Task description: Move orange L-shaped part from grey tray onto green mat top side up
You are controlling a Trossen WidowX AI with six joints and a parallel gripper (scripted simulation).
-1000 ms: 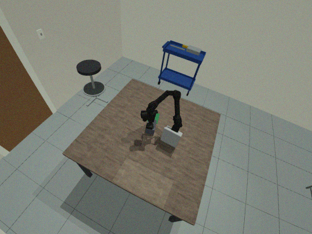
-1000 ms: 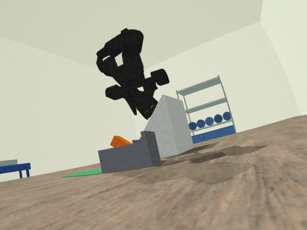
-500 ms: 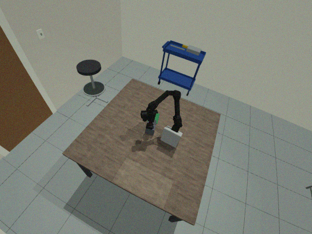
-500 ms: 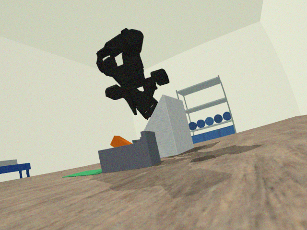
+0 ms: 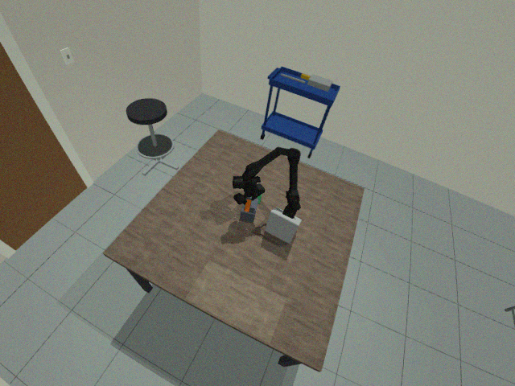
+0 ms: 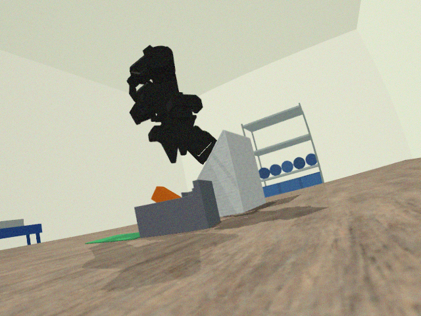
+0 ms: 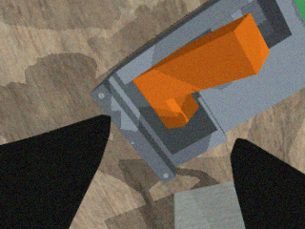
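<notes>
Now: gripper tip 10 mm past the orange L-shaped part, 10 mm to the left of it and 100 mm above it. Round my gripper tip: green mat 60 mm ahead, 180 mm to the right, 160 mm below.
</notes>
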